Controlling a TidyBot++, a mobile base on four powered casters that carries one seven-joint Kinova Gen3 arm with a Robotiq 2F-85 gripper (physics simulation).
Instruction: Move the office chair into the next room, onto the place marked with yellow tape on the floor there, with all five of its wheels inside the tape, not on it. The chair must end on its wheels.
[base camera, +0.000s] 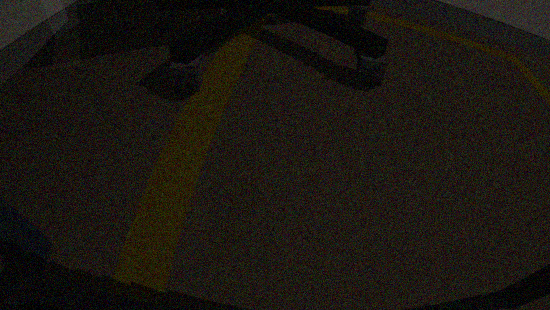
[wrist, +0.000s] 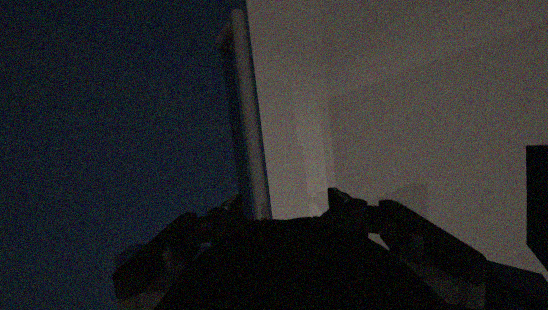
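The office chair shows in part at the top of the base camera view: dark legs, upright on wheels. Its left front wheel stands just left of the yellow tape strip; its right front wheel stands right of that strip. The other wheels are hidden or too dark to tell. The tape's far line curves along the right. My gripper is open in the wrist view. A pale upright bar on a dark blue surface runs down close to the left finger; whether they touch is unclear.
A pale wall fills the right of the wrist view. A black shape, too dark to identify, stands at its right edge. In the base camera view, pale walls show at both upper corners and a dark blue patch at lower left.
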